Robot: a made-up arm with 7 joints. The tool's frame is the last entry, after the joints. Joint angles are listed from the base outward.
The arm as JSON. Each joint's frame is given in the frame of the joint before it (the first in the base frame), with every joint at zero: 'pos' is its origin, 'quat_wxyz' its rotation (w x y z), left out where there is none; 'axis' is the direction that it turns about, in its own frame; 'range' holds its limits. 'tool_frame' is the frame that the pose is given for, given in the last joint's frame.
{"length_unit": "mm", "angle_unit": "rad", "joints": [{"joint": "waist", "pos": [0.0, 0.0, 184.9], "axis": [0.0, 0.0, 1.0], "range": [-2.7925, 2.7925]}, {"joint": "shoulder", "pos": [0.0, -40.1, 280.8], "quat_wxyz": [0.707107, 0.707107, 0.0, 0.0], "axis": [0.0, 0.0, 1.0], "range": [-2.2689, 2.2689]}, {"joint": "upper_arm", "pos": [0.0, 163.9, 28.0], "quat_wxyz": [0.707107, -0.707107, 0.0, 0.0], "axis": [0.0, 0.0, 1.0], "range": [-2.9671, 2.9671]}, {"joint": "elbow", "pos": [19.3, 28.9, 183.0], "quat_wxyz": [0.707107, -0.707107, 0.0, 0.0], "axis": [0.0, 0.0, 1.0], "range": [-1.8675, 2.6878]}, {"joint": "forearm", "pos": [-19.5, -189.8, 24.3], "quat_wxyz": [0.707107, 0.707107, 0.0, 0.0], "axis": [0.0, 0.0, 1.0], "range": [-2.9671, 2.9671]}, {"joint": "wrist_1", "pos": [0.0, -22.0, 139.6], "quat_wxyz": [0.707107, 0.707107, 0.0, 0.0], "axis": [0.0, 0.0, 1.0], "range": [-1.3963, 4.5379]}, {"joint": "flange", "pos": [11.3, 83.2, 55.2], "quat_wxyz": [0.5, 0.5, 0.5, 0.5], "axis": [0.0, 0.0, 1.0], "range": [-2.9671, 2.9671]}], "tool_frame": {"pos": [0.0, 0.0, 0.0]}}
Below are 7 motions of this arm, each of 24 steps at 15 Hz.
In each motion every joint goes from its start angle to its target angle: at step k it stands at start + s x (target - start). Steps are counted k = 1, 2, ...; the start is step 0. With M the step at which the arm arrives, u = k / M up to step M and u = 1 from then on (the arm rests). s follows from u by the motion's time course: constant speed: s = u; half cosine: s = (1 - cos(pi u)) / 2; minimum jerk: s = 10 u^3 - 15 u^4 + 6 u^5.
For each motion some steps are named. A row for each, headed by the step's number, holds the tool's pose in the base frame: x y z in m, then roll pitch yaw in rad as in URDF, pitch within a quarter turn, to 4 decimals.
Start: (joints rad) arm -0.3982 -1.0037 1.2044 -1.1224 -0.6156 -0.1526 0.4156
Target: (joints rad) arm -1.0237 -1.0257 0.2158 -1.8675 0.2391 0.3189 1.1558
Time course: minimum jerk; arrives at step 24
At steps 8, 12, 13, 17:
8: 0.0214 -0.4818 0.8552 -1.5598 -0.0661 -2.0681
12: -0.1134 -0.3555 0.8911 -1.1363 -0.0112 -2.4498
13: -0.1354 -0.3135 0.8962 -1.0134 -0.0034 -2.5192
17: -0.1630 -0.1630 0.8944 -0.5813 -0.0508 -2.6684

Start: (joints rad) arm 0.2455 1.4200 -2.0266 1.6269 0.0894 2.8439 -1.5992
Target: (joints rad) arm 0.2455 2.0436 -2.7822 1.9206 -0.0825 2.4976 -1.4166
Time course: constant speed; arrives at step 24
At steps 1, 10, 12, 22, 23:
1: -0.3103 -0.3863 0.3613 1.8304 -1.0587 -1.2547
10: -0.2658 -0.3302 0.2107 2.4000 -0.8209 -1.5106
12: -0.2499 -0.3138 0.1816 2.5092 -0.7625 -1.5418
22: -0.1466 -0.2147 0.0706 3.0114 -0.4536 -1.6054
23: -0.1347 -0.2035 0.0631 3.0593 -0.4218 -1.6044

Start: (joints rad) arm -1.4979 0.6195 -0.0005 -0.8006 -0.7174 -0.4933 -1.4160
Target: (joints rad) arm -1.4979 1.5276 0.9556 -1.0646 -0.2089 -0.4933 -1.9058
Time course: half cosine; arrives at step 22
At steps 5, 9, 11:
5: -0.1840 0.5980 0.7168 0.4486 -0.6215 0.2539
9: -0.2508 0.6141 0.5872 0.2589 -0.2386 0.3838
11: -0.2873 0.6079 0.5170 0.1444 -0.0046 0.3939

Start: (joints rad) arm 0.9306 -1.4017 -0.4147 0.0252 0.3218 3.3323 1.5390
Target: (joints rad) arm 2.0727 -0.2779 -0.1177 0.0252 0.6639 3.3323 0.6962
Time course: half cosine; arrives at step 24
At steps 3, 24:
3: 0.4101 0.4278 0.5650 0.3830 -0.0416 -0.6787
24: -0.0344 0.2280 1.0192 1.4387 1.0291 0.9245

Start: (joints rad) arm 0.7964 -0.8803 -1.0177 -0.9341 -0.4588 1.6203 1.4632
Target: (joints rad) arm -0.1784 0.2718 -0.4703 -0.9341 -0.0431 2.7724 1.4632
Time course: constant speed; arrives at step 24
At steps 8, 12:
8: -0.0407 0.1539 0.9383 1.0972 -0.0776 -2.1897
12: -0.1021 0.0921 0.9386 1.3555 0.0665 -2.1955

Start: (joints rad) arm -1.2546 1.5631 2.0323 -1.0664 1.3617 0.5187 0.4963
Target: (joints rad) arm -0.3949 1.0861 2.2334 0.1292 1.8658 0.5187 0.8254
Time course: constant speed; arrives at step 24
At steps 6, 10, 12, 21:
6: -0.5682 0.4322 0.6470 -2.3162 -0.6125 1.9733
10: -0.5962 0.4115 0.6720 -2.1755 -0.4757 1.8869
12: -0.6082 0.3983 0.6826 -2.1126 -0.3976 1.8585
21: -0.6465 0.3178 0.7076 -1.8780 0.0186 1.8443

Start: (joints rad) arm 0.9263 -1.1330 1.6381 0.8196 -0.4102 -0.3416 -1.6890
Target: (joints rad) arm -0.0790 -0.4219 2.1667 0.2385 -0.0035 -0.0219 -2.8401
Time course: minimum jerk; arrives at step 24
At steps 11, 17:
11: 0.3496 0.3775 0.9628 2.0840 -0.1942 -2.1506
17: 0.3250 0.0942 1.1284 1.7361 0.6316 -2.3960

